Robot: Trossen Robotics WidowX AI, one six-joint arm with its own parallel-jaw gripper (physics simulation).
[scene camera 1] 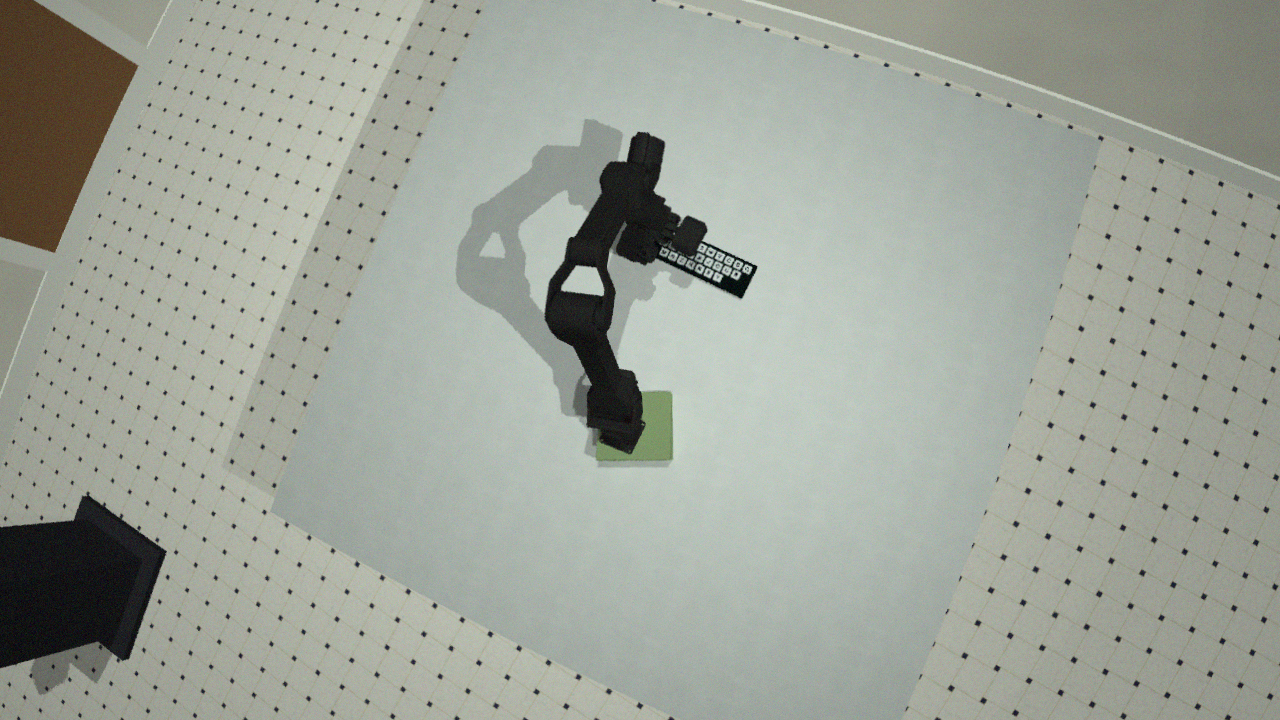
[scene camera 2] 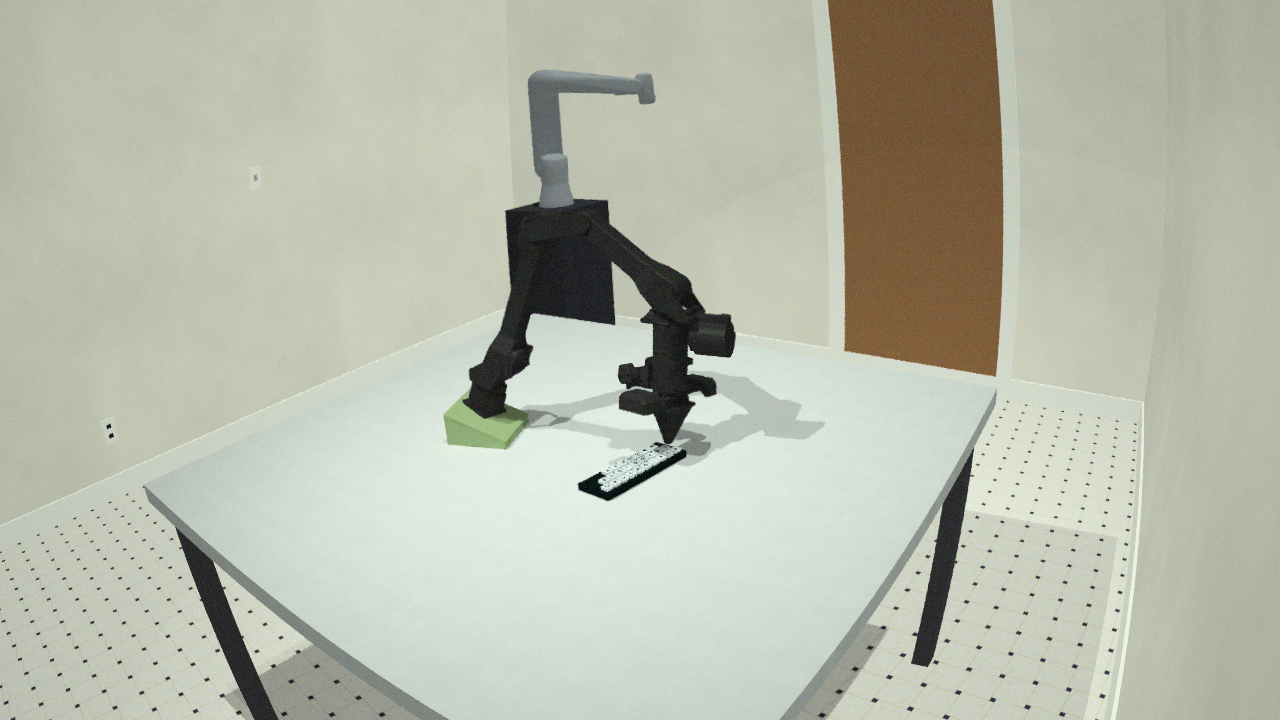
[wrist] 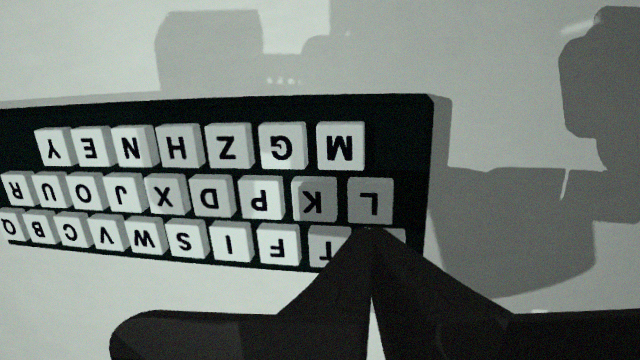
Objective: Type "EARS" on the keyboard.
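Pixels of known places: gripper, fingertip midpoint: (scene camera 1: 665, 235) (scene camera 2: 668, 443) (wrist: 368, 241); arm's base, link origin: (scene camera 1: 622, 432) (scene camera 2: 483, 406).
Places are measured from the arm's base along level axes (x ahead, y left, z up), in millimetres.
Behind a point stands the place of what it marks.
The black keyboard (scene camera 1: 739, 285) {x 331, y -86, z -33 mm} (scene camera 2: 594, 487) {x 343, y -95, z -32 mm} (wrist: 390, 112) {x 329, y 85, z -32 mm} lies flat on the table, its white keys upside down in the wrist view. There, the E key (wrist: 90, 146) {x 330, y -24, z -27 mm} is at upper left, the R key (wrist: 18, 189) {x 346, y -71, z -27 mm} at the left edge and the S key (wrist: 186, 241) {x 370, y 6, z -27 mm} in the lowest row. No A letter shows; a key (wrist: 398, 235) {x 369, y 85, z -28 mm} past the T key (wrist: 321, 245) {x 372, y 59, z -27 mm} is mostly hidden by the fingers, its letter covered. My gripper (scene camera 2: 667, 438) {x 365, y 76, z -19 mm} (wrist: 368, 241) {x 365, y 76, z -19 mm} is shut and empty, pointing down over the keyboard's end, its tips beside the T and L keys. Contact cannot be told.
The arm's green wedge base (scene camera 1: 657, 434) {x 22, y -59, z 1 mm} (scene camera 2: 474, 431) {x 45, y -72, z -14 mm} stands on the pale table (scene camera 1: 805, 492) {x 30, y -339, z -45 mm} (scene camera 2: 447, 555) {x 289, y -374, z -45 mm}. A grey arm (scene camera 2: 546, 125) stands on a dark pedestal (scene camera 1: 71, 582) (scene camera 2: 577, 282) beyond the table. A brown door (scene camera 2: 921, 179) is in the back wall.
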